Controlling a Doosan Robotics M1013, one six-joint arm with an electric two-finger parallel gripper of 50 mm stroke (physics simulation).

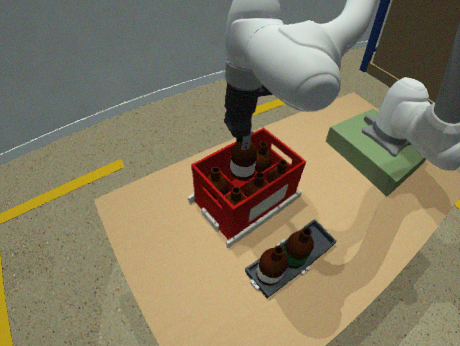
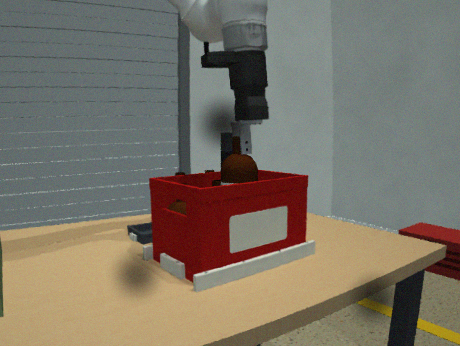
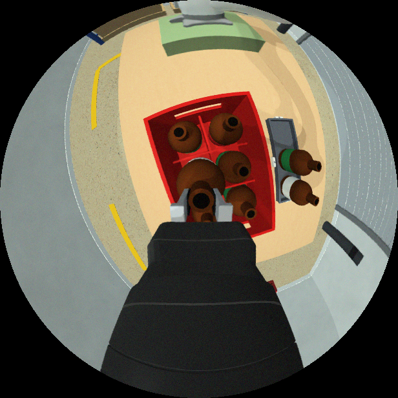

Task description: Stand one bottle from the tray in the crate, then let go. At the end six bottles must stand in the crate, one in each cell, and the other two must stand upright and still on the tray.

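Frame: origin at the arm's base, x ahead, y left, z up, level; millimetres.
Seen in the pictures: gripper, fingertip midpoint: [image 1: 242, 144] [image 2: 242, 154]; arm's base, link origin: [image 1: 387, 137].
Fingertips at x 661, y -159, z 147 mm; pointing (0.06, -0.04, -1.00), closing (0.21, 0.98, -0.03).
Offsets run from my fingertips to a thing's middle. Level surfaces: height alone.
My gripper [image 1: 244, 142] [image 2: 238, 142] [image 3: 200, 196] is shut on the neck of a brown white-labelled bottle {9 mm back, 1 mm left, 43 mm down} [image 1: 243, 164] [image 2: 240, 169] [image 3: 200, 175]. The bottle is upright, its lower part inside the red crate {9 mm back, 33 mm left, 136 mm down} [image 1: 240, 220] [image 2: 175, 235] [image 3: 255, 135], at the middle cell of the row away from the tray. Its shoulder stands above the rim; its base is hidden. Other bottles {9 mm back, 76 mm left, 138 mm down} [image 1: 259, 185] [image 3: 226, 129] stand lower in the other cells. On the dark tray {5 mm ahead, 282 mm left, 210 mm down} [image 1: 322, 239] [image 2: 143, 230] [image 3: 282, 132] a white-labelled bottle {94 mm ahead, 280 mm left, 141 mm down} [image 1: 273, 262] [image 3: 300, 192] and a green-labelled bottle {4 mm ahead, 283 mm left, 141 mm down} [image 1: 300, 243] [image 3: 299, 162] stand upright.
White strips [image 1: 265, 220] [image 2: 255, 266] lie along the crate's foot. The green block [image 1: 370, 150] [image 3: 215, 46] carries the arm's base on the wooden table {223 mm down} [image 1: 165, 225] [image 2: 90, 285] [image 3: 140, 75]. The neighbouring bottle necks and crate walls stand close around the held bottle.
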